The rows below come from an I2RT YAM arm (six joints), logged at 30 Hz.
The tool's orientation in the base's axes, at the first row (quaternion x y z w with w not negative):
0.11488, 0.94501, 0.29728, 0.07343
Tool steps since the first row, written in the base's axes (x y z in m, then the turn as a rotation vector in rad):
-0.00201, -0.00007, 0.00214, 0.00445, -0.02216, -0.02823
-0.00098, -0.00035, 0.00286, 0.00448, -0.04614, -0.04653
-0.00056, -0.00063, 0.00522, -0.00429, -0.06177, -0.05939
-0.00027, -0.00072, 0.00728, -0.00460, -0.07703, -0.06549
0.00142, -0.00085, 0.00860, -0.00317, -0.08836, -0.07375
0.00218, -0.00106, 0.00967, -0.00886, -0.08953, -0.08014
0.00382, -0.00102, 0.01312, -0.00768, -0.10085, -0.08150
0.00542, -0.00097, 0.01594, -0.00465, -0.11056, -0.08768
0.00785, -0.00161, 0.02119, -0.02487, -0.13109, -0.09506
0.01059, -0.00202, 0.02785, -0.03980, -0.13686, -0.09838
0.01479, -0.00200, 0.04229, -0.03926, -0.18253, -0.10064
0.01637, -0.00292, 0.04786, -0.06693, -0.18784, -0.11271
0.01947, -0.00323, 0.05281, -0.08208, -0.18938, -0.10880
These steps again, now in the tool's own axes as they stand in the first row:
0.00177, 0.00083, -0.00219, -0.00807, -0.03322, 0.01178
0.00065, 0.00121, -0.00272, -0.01307, -0.06292, 0.01359
0.00001, 0.00242, -0.00470, -0.00779, -0.08434, 0.01370
-0.00044, 0.00359, -0.00636, -0.01104, -0.10008, 0.01028
-0.00220, 0.00455, -0.00716, -0.01479, -0.11364, 0.01111
-0.00306, 0.00513, -0.00798, -0.00917, -0.11926, 0.01448
-0.00487, 0.00744, -0.01042, -0.01316, -0.12886, 0.00966
-0.00659, 0.00939, -0.01236, -0.01818, -0.13965, 0.01002
-0.00947, 0.01234, -0.01647, -0.00354, -0.16379, 0.00064
-0.01269, 0.01635, -0.02154, 0.00956, -0.17290, -0.00290
-0.01774, 0.02545, -0.03239, -0.00271, -0.21050, -0.02584
-0.01990, 0.02821, -0.03709, 0.02340, -0.22652, -0.02466
-0.02331, 0.03137, -0.04063, 0.03731, -0.22811, -0.03181

